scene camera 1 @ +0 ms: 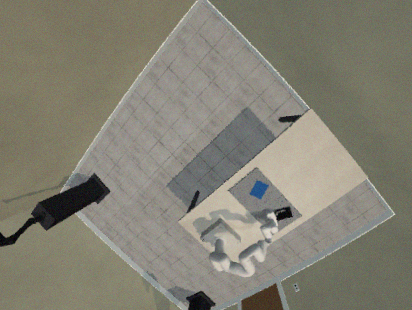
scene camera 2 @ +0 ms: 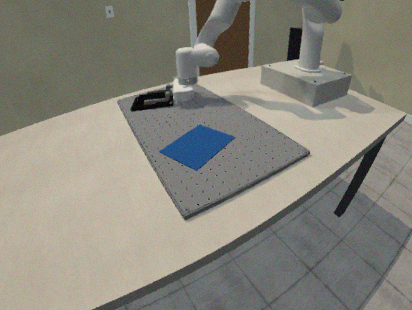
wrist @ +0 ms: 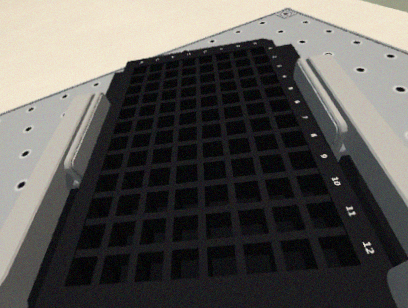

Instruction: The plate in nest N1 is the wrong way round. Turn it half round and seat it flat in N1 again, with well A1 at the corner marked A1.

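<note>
The black plate (scene camera 1: pixel 287 212) (scene camera 2: pixel 136 105) (wrist: pixel 205 150) is at the far end of the grey perforated board. In the wrist view, row 12 is nearest the camera and row 1 is at the far end; the letters on the far edge are too small to read surely. Dark parts of nest N1 (wrist: pixel 288 51) show beside the plate's far corners. My gripper (scene camera 2: pixel 152 99) (wrist: pixel 205 117) is shut on the plate, with one pad against each long side. The nest's A1 mark does not show, and I cannot tell whether the plate is raised.
A flat blue rectangle (scene camera 1: pixel 259 189) (scene camera 2: pixel 197 147) lies on the grey perforated board (scene camera 1: pixel 243 187) (scene camera 2: pixel 260 150) (wrist: pixel 370 80), nearer its other end. The arm's base block (scene camera 2: pixel 300 86) stands on the table beside the board.
</note>
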